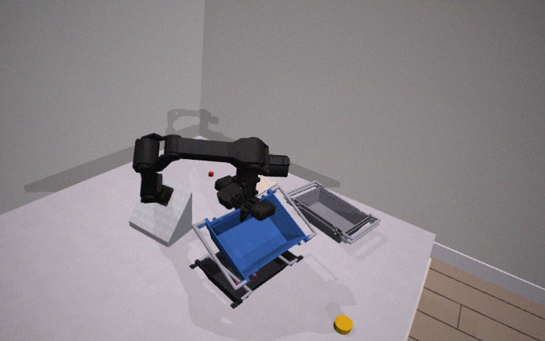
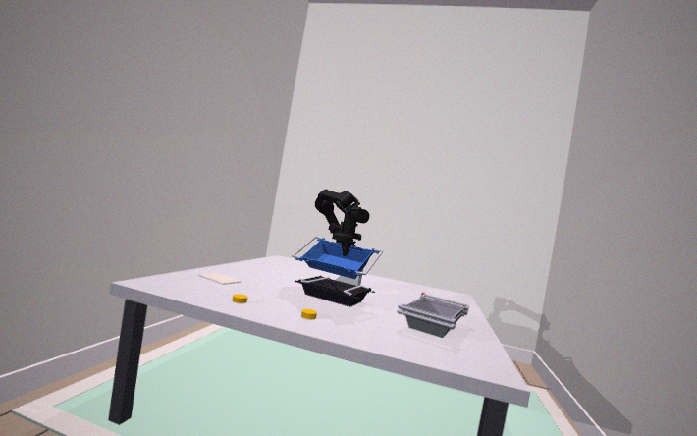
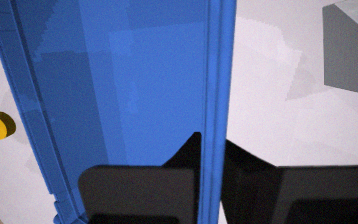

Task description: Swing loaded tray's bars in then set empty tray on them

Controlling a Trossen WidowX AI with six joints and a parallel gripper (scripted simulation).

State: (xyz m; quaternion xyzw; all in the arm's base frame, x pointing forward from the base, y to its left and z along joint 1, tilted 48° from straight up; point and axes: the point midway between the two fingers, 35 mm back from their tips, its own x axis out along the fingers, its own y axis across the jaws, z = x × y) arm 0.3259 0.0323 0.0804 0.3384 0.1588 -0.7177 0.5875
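Now: the blue tray 70 mm ahead of my gripper tip and 20 mm to the right of it. The rest, counted from my gripper tip: small red block: 380 mm behind, 410 mm to the left, 170 mm below.
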